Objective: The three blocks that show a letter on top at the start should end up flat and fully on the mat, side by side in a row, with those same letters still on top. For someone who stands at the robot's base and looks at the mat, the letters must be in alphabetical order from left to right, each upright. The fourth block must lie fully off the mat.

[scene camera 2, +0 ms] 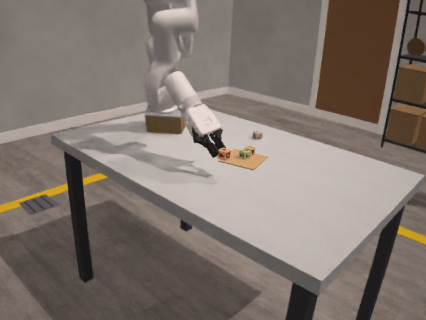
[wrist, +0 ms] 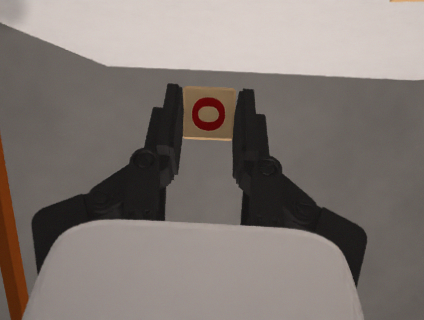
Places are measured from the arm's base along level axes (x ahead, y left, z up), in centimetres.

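Pixels of known places: gripper, fingertip midpoint: point(scene camera 2: 220, 154) point(wrist: 209, 105).
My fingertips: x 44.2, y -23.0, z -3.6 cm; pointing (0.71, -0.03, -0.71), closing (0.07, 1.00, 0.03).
Observation:
For each thing: its middle in the pictures, then the offset to it from my fingertips. Level surfaces: height alone.
- block with a red O, body centre: point(wrist: 209, 113) point(scene camera 2: 224, 154) dx +1.6, dy -0.1, dz +0.5 cm
- block with green letters, body centre: point(scene camera 2: 244, 154) dx -1.8, dy +18.8, dz -6.1 cm
- block with dark marks, body centre: point(scene camera 2: 249, 151) dx -2.1, dy +22.8, dz -6.1 cm
- tan mat at the middle of its body: point(scene camera 2: 243, 158) dx -1.9, dy +18.3, dz -7.8 cm
- block with blue letters, body centre: point(scene camera 2: 257, 135) dx -9.4, dy +41.6, dz -6.5 cm
- grey table at its surface level: dz -8.0 cm
My gripper point(scene camera 2: 220, 150) point(wrist: 209, 105) is shut on the block with a red O point(scene camera 2: 224, 153) point(wrist: 208, 113). In the wrist view the O faces the camera, between the two black fingers. In the scene view this block appears held up off the table, in front of the mat's left corner. A block with green letters point(scene camera 2: 245, 154) and a block with dark marks point(scene camera 2: 251, 149) stand close together on the tan mat point(scene camera 2: 255, 162). Their top letters are too small to read. A block with blue letters point(scene camera 2: 257, 135) lies on the table behind the mat, off it.
The grey table point(scene camera 2: 300, 200) point(wrist: 225, 40) carries the mat and blocks. The robot's base stands on a brown block point(scene camera 2: 165, 123) at the table's back left. A shelf rack with boxes stands beyond the table at the far right. The arm's shadow falls left of the mat.

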